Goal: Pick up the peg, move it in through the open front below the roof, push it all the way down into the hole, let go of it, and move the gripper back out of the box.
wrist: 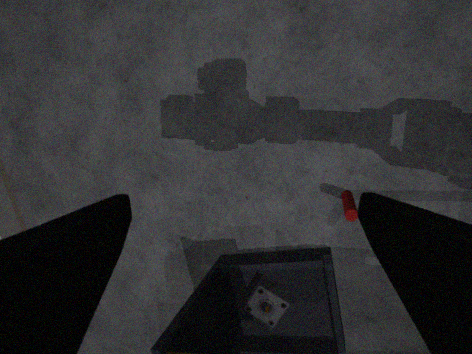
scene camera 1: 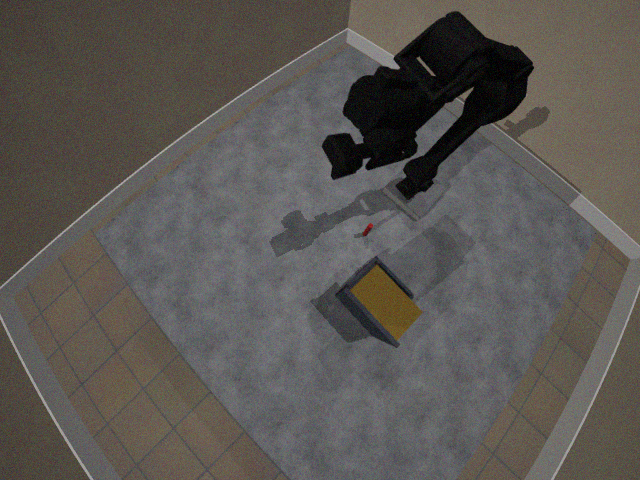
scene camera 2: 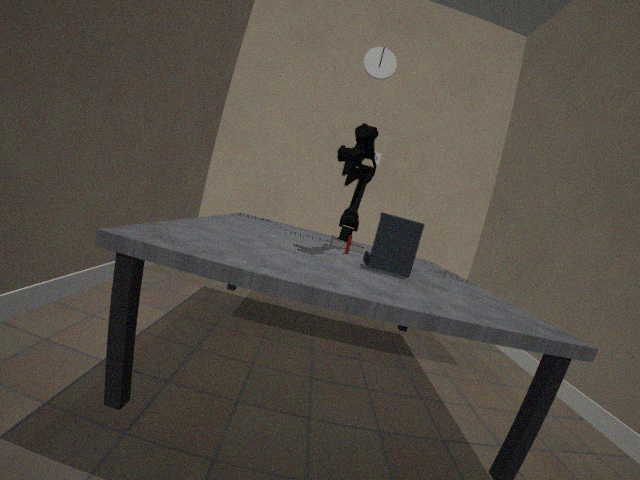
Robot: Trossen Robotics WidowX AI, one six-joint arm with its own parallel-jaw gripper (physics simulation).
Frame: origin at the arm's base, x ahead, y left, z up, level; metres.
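Seen in the pictures: gripper, fingertip midpoint: (wrist: 246, 204) (scene camera 1: 350, 172) (scene camera 2: 344, 180); arm's base at its link origin: (scene camera 1: 408, 187) (scene camera 2: 343, 240).
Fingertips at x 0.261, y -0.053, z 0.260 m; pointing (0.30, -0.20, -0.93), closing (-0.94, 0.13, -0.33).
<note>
Pixels of each thing's middle, then the offset from my fingertips to it. "*": a spot on its surface instead. Level surfaces: height alone.
- thin red peg at the middle of its body: (wrist: 348, 204) (scene camera 1: 367, 230) (scene camera 2: 348, 244) dx -0.050, dy +0.082, dz -0.253 m
- dark grey box at the middle of its body: (wrist: 269, 345) (scene camera 1: 383, 293) (scene camera 2: 391, 242) dx +0.054, dy +0.245, dz -0.192 m
- yellow roof at a spot on its surface: (scene camera 1: 386, 302) * dx +0.088, dy +0.249, dz -0.091 m
- pale square plate at the middle of its body: (wrist: 267, 301) dx +0.070, dy +0.236, dz -0.269 m
- hole at a spot on its surface: (wrist: 266, 307) * dx +0.072, dy +0.242, dz -0.263 m
- grey table at its surface level: dz -0.293 m
A thin red peg (scene camera 1: 367, 229) (scene camera 2: 348, 243) (wrist: 349, 206) stands upright on the table, between the arm's base and the box. The dark grey box (scene camera 1: 361, 315) (scene camera 2: 397, 245) (wrist: 275, 256) has a yellow roof (scene camera 1: 386, 302). In the wrist view its inside shows, with a pale square plate (wrist: 281, 304) and a hole (wrist: 266, 307) at the plate's middle. My gripper (scene camera 1: 352, 172) (scene camera 2: 346, 179) (wrist: 246, 204) is open and empty, high above the table. In the wrist view the peg appears beside the right fingertip, far below it. The box's far side is hidden there.
The grey table (scene camera 1: 232, 310) (scene camera 2: 258, 268) bears the peg, the box and the arm's base (scene camera 1: 410, 187). The base stands near the peg, on the side away from the box. Shadows of the arm and box fall on the table top. Room walls stand beyond the table.
</note>
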